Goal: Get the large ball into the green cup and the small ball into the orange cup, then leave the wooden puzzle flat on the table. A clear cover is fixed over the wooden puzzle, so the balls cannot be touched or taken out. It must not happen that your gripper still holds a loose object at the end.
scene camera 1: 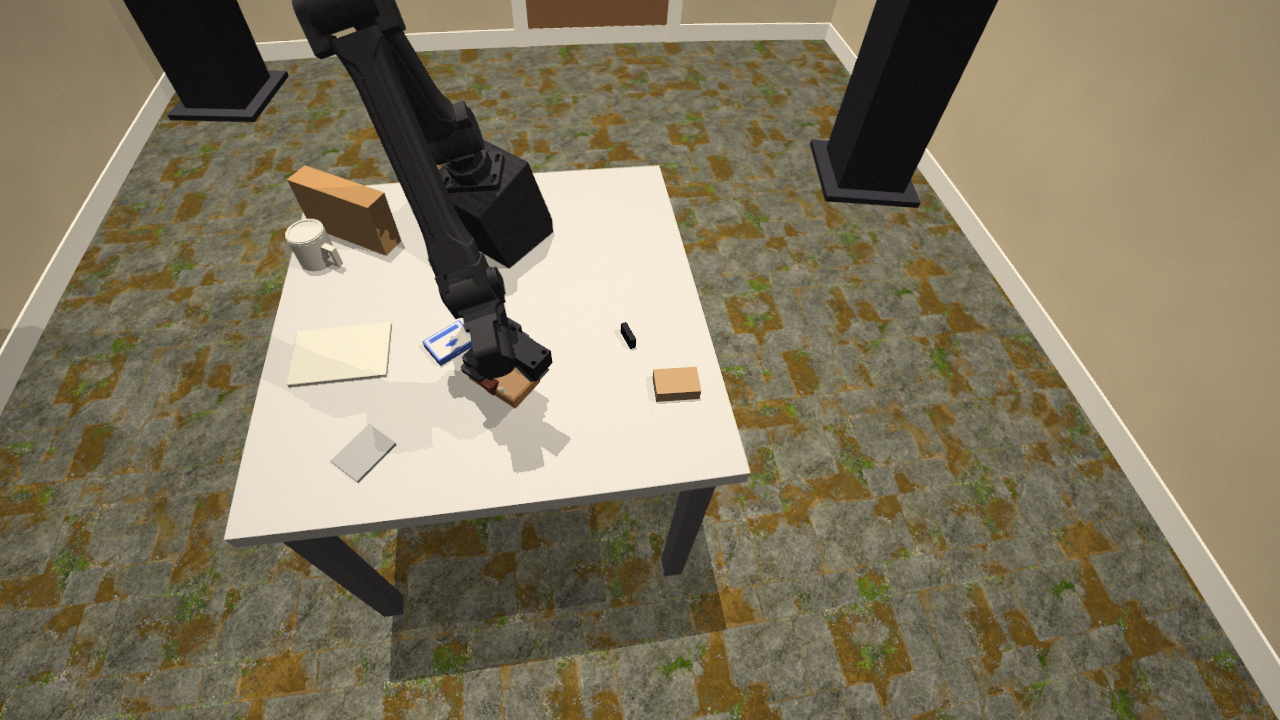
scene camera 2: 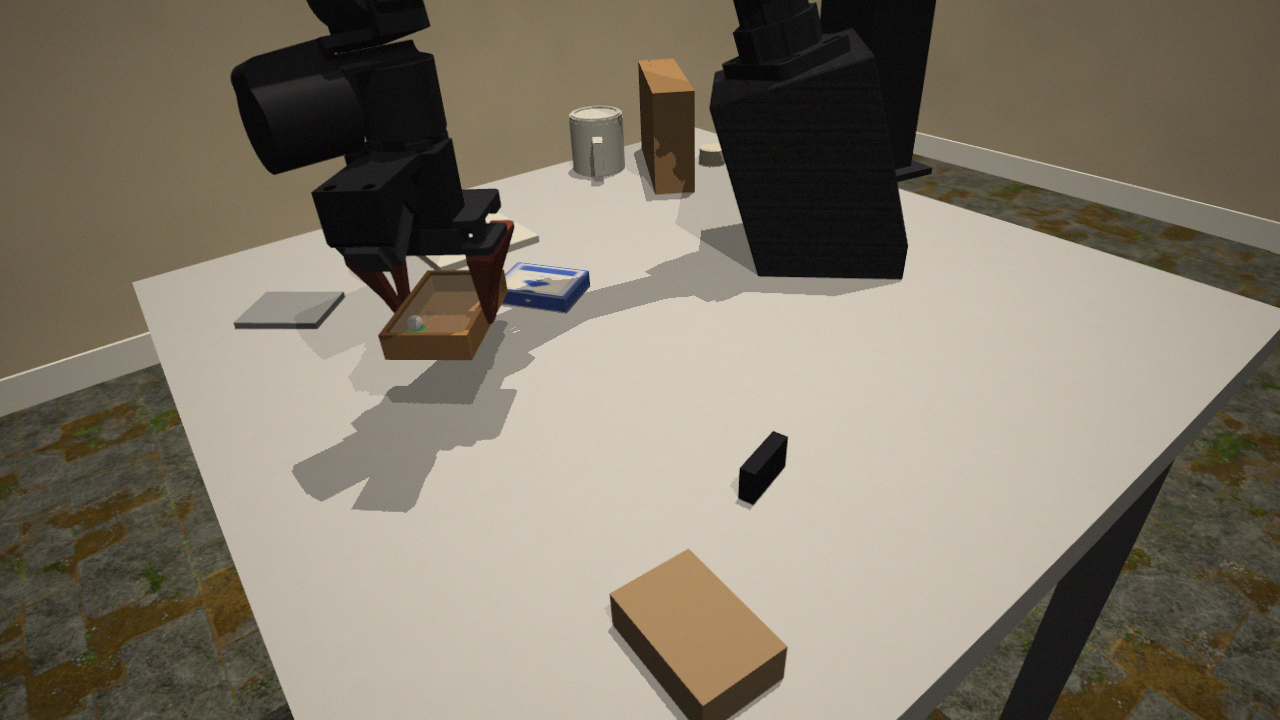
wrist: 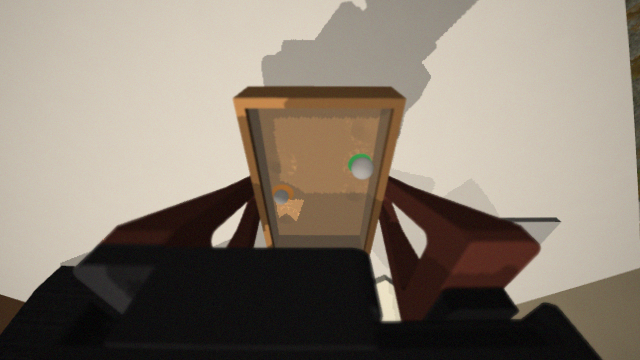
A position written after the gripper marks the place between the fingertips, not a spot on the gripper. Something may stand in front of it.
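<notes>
Scene camera 2: the gripper [scene camera 2: 449, 320], a wooden puzzle [scene camera 2: 441, 319], a grey tile [scene camera 2: 273, 310]. Scene camera 1: the wooden puzzle [scene camera 1: 513, 388], the grey tile [scene camera 1: 370, 446]. Wrist view: the gripper [wrist: 319, 181], the wooden puzzle [wrist: 319, 157], the grey tile [wrist: 539, 228].
</notes>
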